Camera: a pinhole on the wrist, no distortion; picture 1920 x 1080 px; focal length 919.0 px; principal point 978.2 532.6 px. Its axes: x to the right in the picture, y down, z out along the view. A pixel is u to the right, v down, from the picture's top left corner.
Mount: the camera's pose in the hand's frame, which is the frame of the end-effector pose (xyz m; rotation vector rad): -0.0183 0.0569 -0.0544 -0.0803 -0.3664 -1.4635
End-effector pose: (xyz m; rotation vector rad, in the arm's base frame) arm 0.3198 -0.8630 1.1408 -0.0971 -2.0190 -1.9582
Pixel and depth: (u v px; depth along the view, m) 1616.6 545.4 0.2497
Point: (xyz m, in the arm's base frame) 0.3158 -0.6282 1.0869
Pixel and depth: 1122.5 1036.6 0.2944
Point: 0.2209 -0.6129 1.2710
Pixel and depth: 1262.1 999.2 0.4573
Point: 0.1339 -0.4330 1.2458
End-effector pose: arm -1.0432 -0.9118 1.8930 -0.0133 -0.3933 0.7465
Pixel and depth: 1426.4 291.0 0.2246
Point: -1.1860 -1.0041 2.0192
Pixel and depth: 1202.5 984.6 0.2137
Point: -1.1269 -0.8464 2.0639
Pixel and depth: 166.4 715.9 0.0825
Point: -1.1595 -0.8162 1.8671
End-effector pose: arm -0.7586 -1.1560 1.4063 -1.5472 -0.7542 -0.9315
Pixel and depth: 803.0 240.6 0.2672
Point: -0.6618 -1.0160 1.1775
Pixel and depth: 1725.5 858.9 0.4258
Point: -0.7693 -0.6679 1.5029
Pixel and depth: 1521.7 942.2 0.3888
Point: -0.6803 -0.7502 1.4763
